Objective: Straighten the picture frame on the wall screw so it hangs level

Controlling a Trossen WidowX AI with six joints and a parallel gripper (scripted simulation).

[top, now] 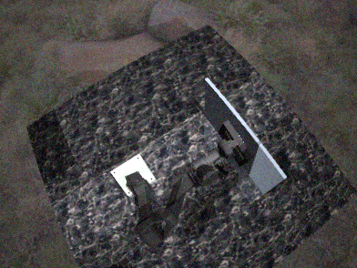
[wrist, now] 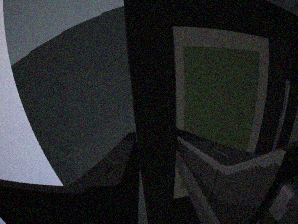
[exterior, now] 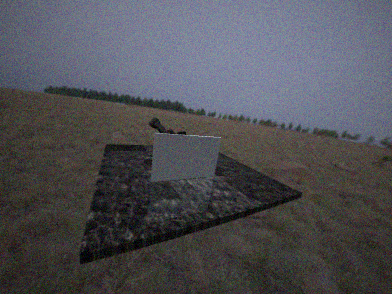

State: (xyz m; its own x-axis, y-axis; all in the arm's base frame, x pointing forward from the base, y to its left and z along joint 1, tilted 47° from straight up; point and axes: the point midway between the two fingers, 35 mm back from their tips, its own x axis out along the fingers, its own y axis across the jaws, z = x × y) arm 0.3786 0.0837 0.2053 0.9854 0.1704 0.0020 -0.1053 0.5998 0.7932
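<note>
Right now my gripper tip is 5 cm above the picture frame and 1 cm to the right of it. Round my gripper tip: wall panel 6 cm below, 2 cm to the left, 1 cm ahead.
</note>
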